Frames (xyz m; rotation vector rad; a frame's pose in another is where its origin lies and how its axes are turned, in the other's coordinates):
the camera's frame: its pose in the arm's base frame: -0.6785 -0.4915 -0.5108 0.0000 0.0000 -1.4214
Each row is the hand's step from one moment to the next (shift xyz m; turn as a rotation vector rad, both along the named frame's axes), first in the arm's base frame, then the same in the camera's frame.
Working: the arm's base frame: its pose in the camera's frame: -0.3850 0.7441 0.5108 0.0000 0.0000 1.4214

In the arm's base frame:
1: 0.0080 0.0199 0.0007 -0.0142 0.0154 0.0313
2: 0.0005 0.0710 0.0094 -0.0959 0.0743 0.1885
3: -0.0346 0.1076 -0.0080 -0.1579 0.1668 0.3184
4: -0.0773 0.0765 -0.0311 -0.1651 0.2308 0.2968
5: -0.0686 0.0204 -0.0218 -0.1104 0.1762 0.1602
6: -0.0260 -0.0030 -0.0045 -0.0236 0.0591 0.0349
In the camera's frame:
1: -0.0185 0.0109 0.0007 -0.0173 -0.0117 0.0313
2: -0.0701 0.0111 0.0094 -0.0877 -0.0838 0.1885
3: -0.1116 -0.0182 -0.0080 -0.1884 -0.1313 0.3184
4: -0.0872 -0.0651 -0.0311 -0.2528 -0.1289 0.2968
5: -0.0304 -0.0648 -0.0218 -0.1907 -0.0829 0.1602
6: -0.0009 -0.0262 -0.0045 -0.0620 -0.0145 0.0349

